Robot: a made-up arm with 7 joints. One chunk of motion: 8 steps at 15 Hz.
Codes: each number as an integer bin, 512 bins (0 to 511) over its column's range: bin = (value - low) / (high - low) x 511, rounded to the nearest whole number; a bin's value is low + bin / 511 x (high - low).
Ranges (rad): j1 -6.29..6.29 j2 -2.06..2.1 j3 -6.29..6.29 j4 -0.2..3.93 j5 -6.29..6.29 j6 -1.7..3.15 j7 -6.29..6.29
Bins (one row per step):
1: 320 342 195 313 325 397 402
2: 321 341 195 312 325 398 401
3: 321 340 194 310 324 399 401
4: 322 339 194 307 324 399 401
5: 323 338 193 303 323 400 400
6: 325 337 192 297 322 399 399
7: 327 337 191 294 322 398 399
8: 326 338 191 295 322 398 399
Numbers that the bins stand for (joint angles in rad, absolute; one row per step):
1: 1.5879 0.7242 -1.4894 2.3297 1.7110 2.0680 3.6066
2: 1.6125 0.7160 -1.4894 2.3216 1.7110 2.0775 3.5820
3: 1.6125 0.7079 -1.5140 2.3055 1.6864 2.0870 3.5820
4: 1.6371 0.6998 -1.5140 2.2812 1.6864 2.0870 3.5820
5: 1.6617 0.6916 -1.5386 2.2489 1.6617 2.0965 3.5574
6: 1.7110 0.6835 -1.5633 2.2004 1.6371 2.0870 3.5327
7: 1.7602 0.6835 -1.5879 2.1762 1.6371 2.0775 3.5327
8: 1.7356 0.6916 -1.5879 2.1842 1.6371 2.0775 3.5327

